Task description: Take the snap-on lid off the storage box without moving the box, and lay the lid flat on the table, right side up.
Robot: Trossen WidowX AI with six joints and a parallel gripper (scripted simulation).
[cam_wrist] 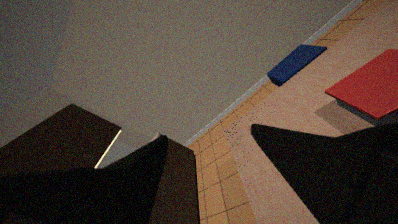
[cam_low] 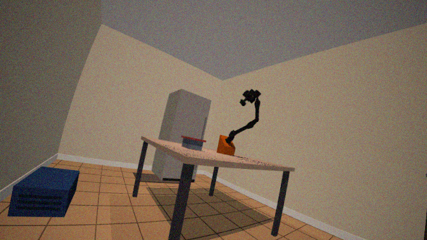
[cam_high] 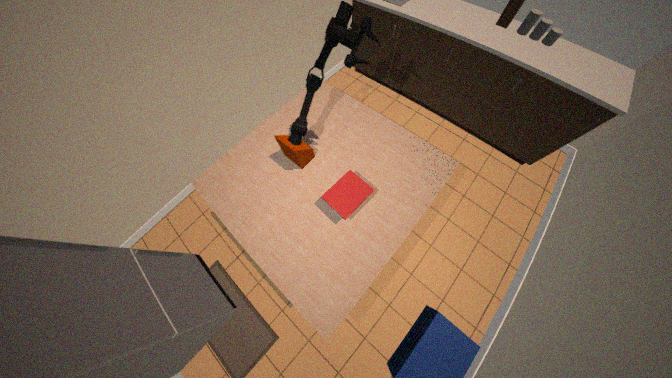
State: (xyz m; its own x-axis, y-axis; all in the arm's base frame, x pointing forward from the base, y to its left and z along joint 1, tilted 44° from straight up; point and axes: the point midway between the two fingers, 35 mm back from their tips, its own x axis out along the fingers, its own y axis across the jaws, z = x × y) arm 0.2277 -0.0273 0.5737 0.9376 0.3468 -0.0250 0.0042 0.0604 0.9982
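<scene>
Right now the red lid is 21 cm ahead of my gripper tip, 41 cm to the right of it and 48 cm below it. From my gripper tip the other things lie so: storage box: 21 cm ahead, 41 cm to the right, 53 cm below.
</scene>
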